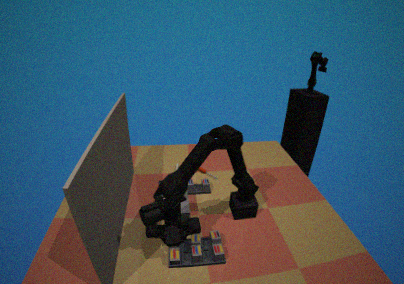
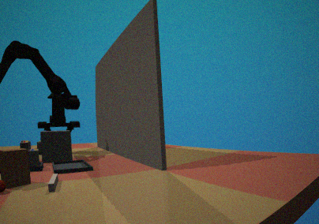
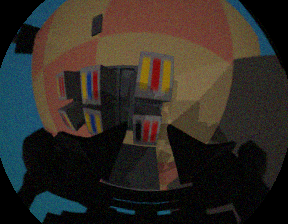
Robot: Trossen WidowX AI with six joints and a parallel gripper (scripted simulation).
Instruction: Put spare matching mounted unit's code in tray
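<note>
My gripper tip is now 350 mm to the left of the dark tray, 50 mm past it and 30 mm above it. Round my gripper tip: brown block: 460 mm to the right, 200 mm behind; then mounted unit: 150 mm to the right, 50 mm behind, 10 mm above; then grey wall panel: 210 mm to the right, 190 mm above, 180 mm ahead.
</note>
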